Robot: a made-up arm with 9 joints. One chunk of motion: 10 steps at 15 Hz.
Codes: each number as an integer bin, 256 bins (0 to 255) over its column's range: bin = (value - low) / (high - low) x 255, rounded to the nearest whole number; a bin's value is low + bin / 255 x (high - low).
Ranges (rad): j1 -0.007..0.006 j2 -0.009..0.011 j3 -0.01..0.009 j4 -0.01..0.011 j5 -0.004..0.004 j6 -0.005..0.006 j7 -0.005..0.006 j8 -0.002..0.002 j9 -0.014..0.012
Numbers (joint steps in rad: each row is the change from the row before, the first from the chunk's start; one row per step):
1: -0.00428 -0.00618 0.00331 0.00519 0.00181 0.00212 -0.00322 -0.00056 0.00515
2: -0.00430 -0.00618 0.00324 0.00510 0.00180 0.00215 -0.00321 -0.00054 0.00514
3: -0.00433 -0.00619 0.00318 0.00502 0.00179 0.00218 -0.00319 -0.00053 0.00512
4: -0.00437 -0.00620 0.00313 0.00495 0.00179 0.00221 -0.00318 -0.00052 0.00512
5: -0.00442 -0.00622 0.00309 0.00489 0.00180 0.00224 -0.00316 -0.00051 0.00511
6: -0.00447 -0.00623 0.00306 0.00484 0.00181 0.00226 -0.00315 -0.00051 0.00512
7: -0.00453 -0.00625 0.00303 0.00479 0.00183 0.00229 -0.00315 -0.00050 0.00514
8: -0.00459 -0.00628 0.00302 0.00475 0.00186 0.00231 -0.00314 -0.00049 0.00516
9: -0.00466 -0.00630 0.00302 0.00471 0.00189 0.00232 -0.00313 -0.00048 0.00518
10: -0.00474 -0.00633 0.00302 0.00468 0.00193 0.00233 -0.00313 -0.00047 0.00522
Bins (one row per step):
1: 53 36 179 184 185 165 41 92 188
2: 53 36 178 183 185 166 41 93 188
3: 52 36 177 182 185 166 42 94 188
4: 52 36 176 182 185 167 42 94 188
5: 51 35 176 181 185 168 43 95 187
6: 50 35 175 180 185 168 43 95 188
7: 48 35 175 180 186 169 43 96 188
8: 47 35 175 179 187 169 43 96 188
9: 46 34 175 179 188 170 43 97 188
10: 44 34 175 178 189 170 43 98 189

